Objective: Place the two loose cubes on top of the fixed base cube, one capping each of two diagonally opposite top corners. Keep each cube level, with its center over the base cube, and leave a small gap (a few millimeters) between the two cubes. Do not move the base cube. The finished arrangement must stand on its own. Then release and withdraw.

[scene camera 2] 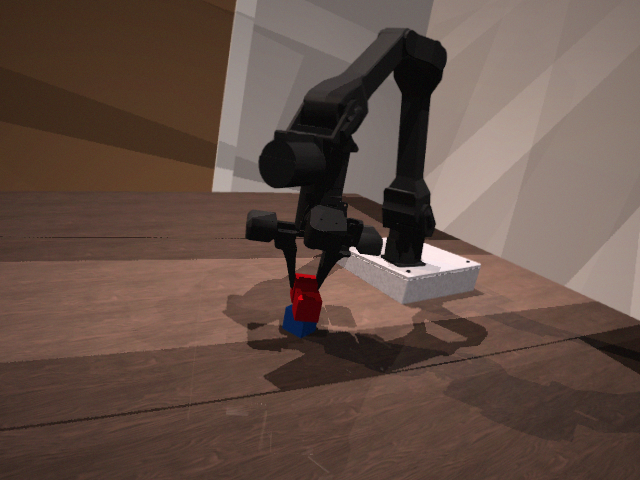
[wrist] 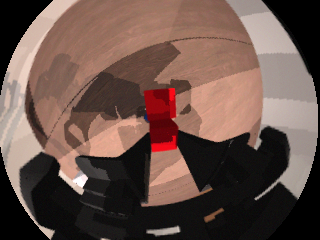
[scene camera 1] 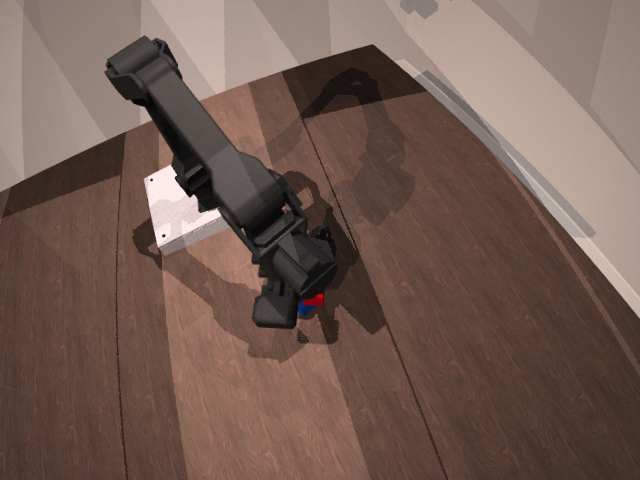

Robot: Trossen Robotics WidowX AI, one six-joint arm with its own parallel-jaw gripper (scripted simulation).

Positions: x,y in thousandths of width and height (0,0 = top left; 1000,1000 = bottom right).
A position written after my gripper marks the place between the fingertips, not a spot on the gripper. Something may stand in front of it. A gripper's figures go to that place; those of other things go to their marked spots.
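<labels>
Here is my gripper (wrist: 508,560), 10 cm from the lens. A red cube (wrist: 511,556) is 8 cm from the lens, and I also see a red cube (wrist: 505,435) that is 8 cm from the lens.
</labels>
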